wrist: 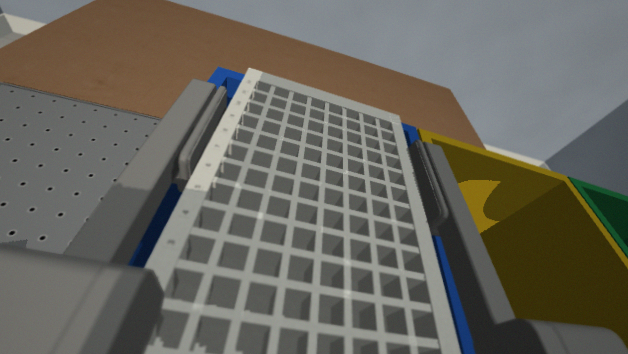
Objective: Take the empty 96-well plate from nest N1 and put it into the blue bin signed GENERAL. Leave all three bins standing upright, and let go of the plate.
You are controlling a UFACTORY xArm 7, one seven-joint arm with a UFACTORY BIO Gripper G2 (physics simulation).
The picture shows: a white 96-well plate and a yellow bin.
